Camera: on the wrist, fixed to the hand. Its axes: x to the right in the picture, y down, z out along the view.
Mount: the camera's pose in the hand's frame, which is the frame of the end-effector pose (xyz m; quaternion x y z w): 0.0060 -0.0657 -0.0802 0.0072 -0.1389 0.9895 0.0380
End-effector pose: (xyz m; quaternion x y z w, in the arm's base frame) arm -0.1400 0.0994 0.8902 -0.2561 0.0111 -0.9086 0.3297
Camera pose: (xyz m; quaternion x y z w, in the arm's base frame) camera -0.2208 0.1352 0.8357 -0.1226 0.2015 0.3272 0.9150
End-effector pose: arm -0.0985 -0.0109 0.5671 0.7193 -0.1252 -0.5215 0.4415
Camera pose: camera -0.0453 0.0637 0.5183 -0.1658 -0.7816 0.3181 0.5103
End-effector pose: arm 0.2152 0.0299 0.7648 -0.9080 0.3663 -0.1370 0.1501
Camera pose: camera 0.2316 0.0570 0.8637 0.3100 0.8906 0.2668 0.1987
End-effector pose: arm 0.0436 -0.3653 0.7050 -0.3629 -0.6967 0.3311 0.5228
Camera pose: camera 0.1097 -0.3876 0.7819 0.6534 -0.2624 -0.5853 0.4019
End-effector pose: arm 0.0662 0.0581 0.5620 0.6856 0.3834 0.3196 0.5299
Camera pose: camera -0.0108 0.1114 0.5171 -0.4537 0.7352 -0.4385 0.2478
